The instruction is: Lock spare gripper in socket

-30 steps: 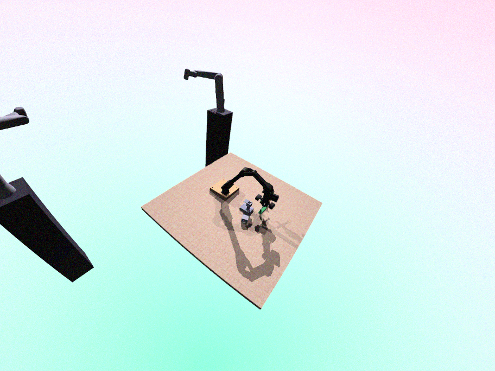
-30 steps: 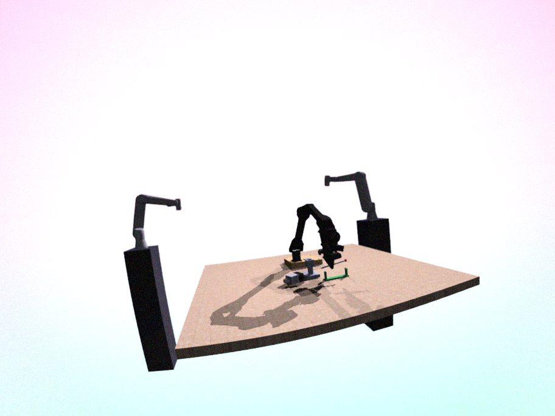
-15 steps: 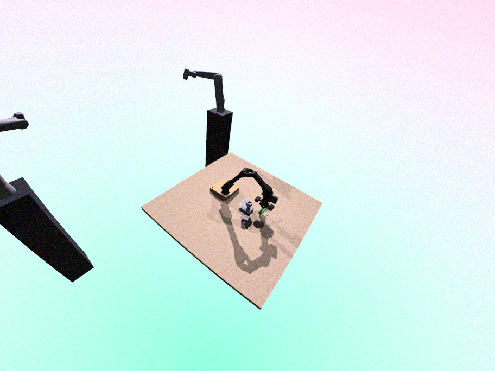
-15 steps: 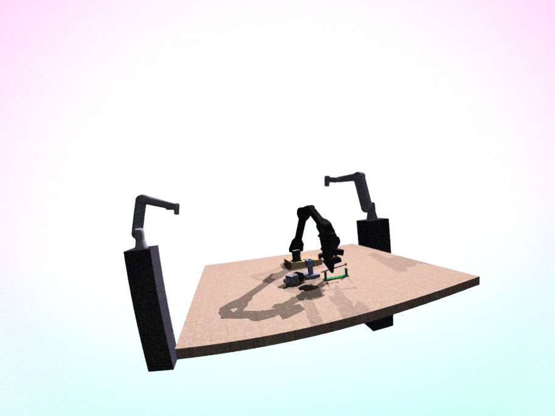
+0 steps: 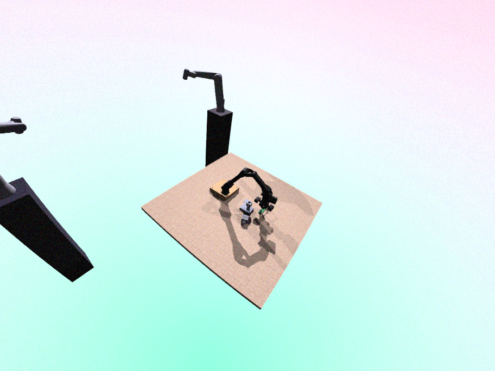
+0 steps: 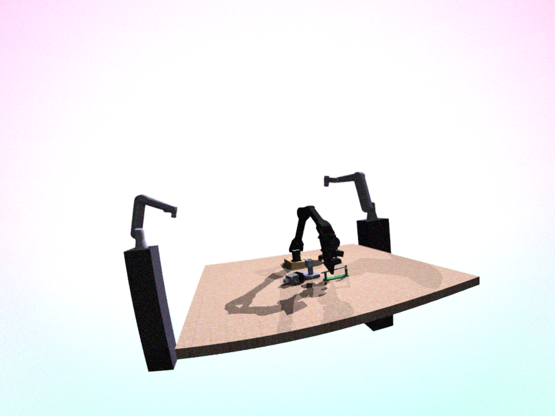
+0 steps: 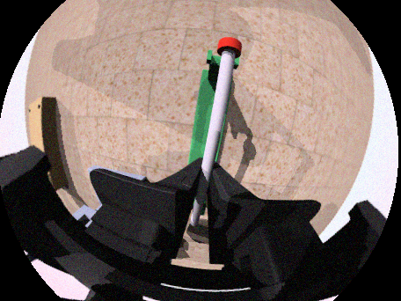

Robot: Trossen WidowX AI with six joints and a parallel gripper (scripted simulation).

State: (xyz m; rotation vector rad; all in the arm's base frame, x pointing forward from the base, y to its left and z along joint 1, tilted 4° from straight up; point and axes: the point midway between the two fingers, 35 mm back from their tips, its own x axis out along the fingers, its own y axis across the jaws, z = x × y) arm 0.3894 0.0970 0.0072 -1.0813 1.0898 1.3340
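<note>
Right now the green cradle is 2 cm to the left of my gripper tip. The rest, counted from my gripper tip: spare gripper 21 cm to the right, 6 cm behind; mount 12 cm behind, 9 cm to the right, 3 cm above.
</note>
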